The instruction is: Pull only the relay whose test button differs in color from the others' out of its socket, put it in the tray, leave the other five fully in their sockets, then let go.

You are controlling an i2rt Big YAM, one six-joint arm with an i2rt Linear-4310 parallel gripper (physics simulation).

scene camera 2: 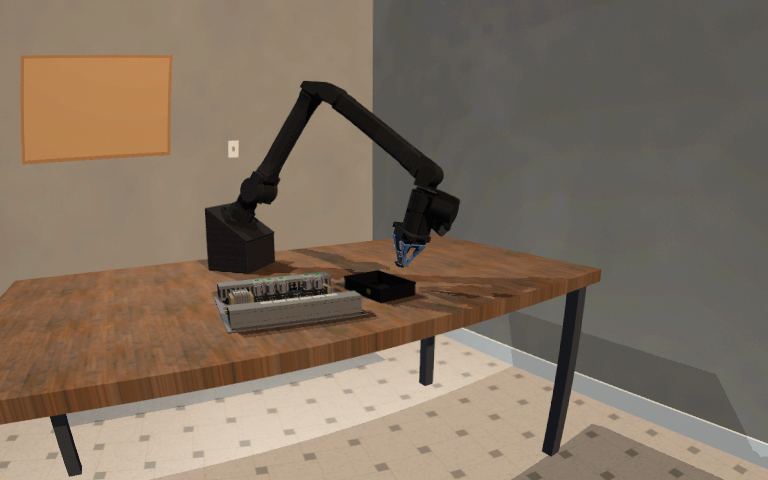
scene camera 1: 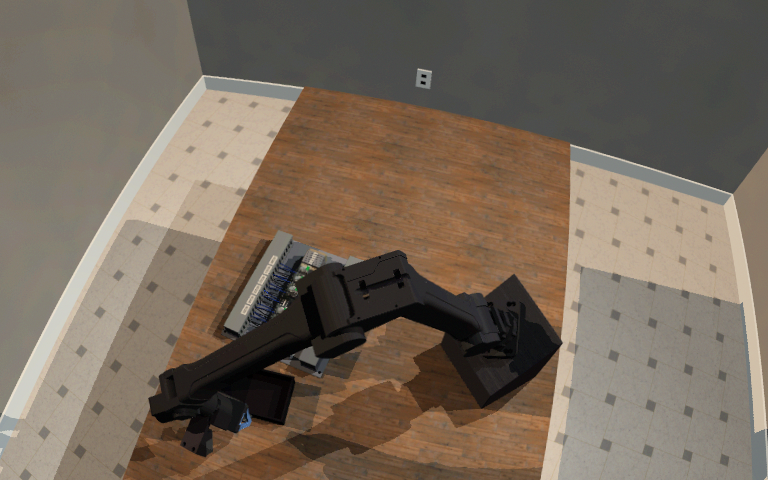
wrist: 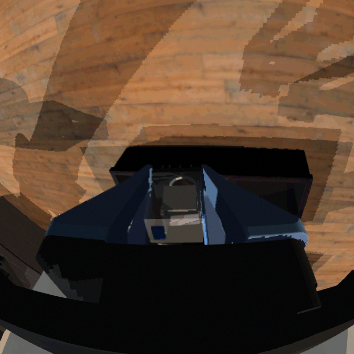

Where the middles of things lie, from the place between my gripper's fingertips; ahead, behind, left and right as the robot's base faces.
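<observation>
There's the blue-button relay [wrist: 173,212], and my hand is 10 mm to the left of it and 10 mm below it.
</observation>
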